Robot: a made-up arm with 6 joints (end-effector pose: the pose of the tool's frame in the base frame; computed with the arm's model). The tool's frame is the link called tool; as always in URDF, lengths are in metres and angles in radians.
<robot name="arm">
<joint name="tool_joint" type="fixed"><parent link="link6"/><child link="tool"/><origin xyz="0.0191 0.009 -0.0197" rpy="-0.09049 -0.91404 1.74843"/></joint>
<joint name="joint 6" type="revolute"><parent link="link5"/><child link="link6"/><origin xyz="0.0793 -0.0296 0.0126"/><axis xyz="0.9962 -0.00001 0.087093"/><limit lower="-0.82" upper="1.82"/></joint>
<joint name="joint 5" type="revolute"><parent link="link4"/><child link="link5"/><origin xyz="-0.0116 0.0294 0.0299"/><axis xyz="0.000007 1 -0.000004"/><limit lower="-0.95" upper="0.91"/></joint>
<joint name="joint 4" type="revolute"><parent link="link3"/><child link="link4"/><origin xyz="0.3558 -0.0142 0.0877"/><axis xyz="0.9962 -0.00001 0.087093"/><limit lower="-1.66" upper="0.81"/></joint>
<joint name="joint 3" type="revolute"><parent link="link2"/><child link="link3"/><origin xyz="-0.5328 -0.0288 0.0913"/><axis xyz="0.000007 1 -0.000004"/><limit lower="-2.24" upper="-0.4"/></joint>
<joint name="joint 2" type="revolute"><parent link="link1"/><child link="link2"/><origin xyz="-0.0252 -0.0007 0.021"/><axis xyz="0.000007 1 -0.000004"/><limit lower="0.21" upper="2.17"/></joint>
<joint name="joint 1" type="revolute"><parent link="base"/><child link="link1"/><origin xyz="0.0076 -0.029 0.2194"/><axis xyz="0 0 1"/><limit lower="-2.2" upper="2.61"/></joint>
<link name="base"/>
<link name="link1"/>
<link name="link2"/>
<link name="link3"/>
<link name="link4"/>
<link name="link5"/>
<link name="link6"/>
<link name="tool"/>
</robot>
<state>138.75 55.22 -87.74 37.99 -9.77 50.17</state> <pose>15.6 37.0 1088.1 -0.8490 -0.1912 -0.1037 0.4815</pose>
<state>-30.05 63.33 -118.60 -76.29 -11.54 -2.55</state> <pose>-3.6 -32.1 1178.0 -0.5372 -0.0257 0.3942 0.7452</pose>
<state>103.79 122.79 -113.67 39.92 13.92 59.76</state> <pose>-149.7 748.9 685.0 0.9484 0.2146 0.2323 0.0245</pose>
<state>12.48 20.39 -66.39 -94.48 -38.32 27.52</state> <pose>-239.0 -43.9 870.1 -0.4376 -0.1205 0.8232 0.3411</pose>
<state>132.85 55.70 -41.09 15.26 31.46 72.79</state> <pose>-109.9 124.5 707.3 0.7749 0.4970 0.3722 0.1180</pose>
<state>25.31 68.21 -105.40 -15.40 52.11 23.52</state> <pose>170.8 2.1 1042.0 0.4816 -0.2586 0.6576 0.5184</pose>
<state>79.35 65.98 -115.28 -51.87 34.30 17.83</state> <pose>80.9 29.7 1124.8 0.2340 -0.2849 0.9049 0.2126</pose>
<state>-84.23 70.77 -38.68 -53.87 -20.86 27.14</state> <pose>52.1 -344.5 637.2 0.2118 -0.2422 0.1880 0.9280</pose>
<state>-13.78 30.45 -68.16 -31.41 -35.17 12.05</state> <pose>-177.4 23.7 972.0 -0.2882 -0.4141 0.7539 0.4209</pose>
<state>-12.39 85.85 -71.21 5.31 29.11 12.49</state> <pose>448.9 -154.6 735.3 0.5946 -0.2418 0.3730 0.6699</pose>
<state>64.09 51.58 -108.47 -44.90 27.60 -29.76</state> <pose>17.6 -161.1 1112.8 -0.1424 -0.2454 0.8712 0.4007</pose>
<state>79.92 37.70 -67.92 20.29 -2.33 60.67</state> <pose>28.4 -114.5 979.6 -0.8387 0.2038 -0.3985 0.3103</pose>
